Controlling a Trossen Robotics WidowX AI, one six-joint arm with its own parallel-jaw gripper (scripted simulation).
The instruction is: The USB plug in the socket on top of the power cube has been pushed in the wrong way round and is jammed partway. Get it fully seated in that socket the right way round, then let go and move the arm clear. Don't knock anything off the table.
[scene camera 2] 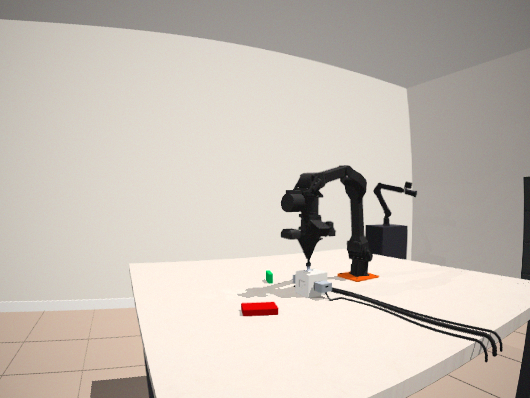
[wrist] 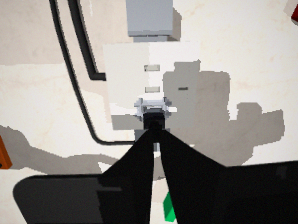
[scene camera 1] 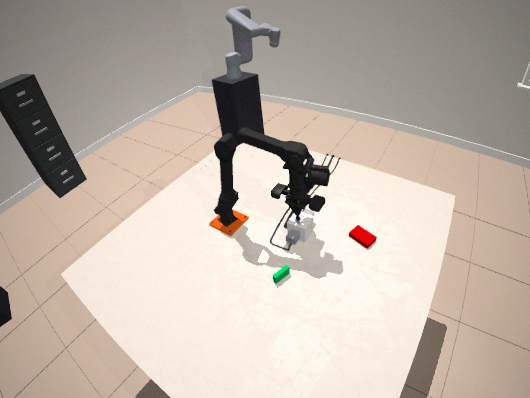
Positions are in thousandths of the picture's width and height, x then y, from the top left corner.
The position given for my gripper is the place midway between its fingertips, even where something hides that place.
my gripper: scene camera 2 582,649; wrist 522,609; scene camera 1 561,541
